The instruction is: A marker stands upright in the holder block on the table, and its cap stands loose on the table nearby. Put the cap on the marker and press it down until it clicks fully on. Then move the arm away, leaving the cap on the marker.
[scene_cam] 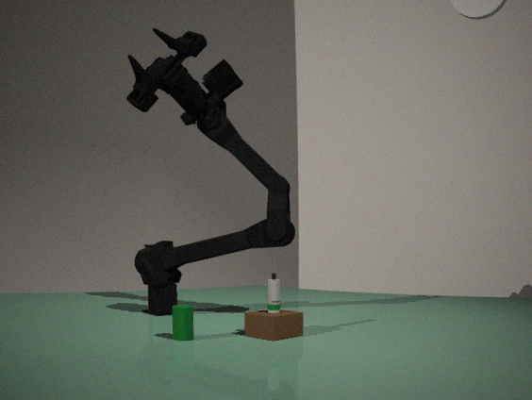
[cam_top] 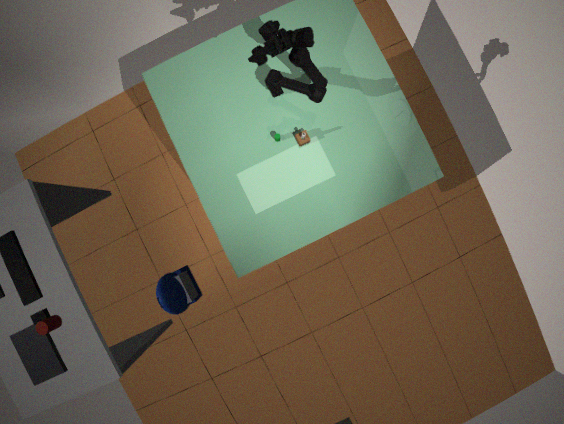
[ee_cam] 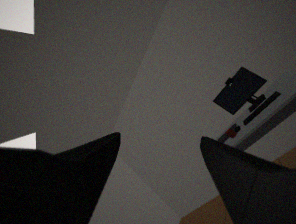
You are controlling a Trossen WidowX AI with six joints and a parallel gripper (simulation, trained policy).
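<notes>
Now: the green cap 480 mm below my gripper tip, 150 mm ahead of it and 10 mm to the left of it. From my gripper tip the other things lie so: brown holder block: 490 mm below, 210 mm ahead, 130 mm to the left.
</notes>
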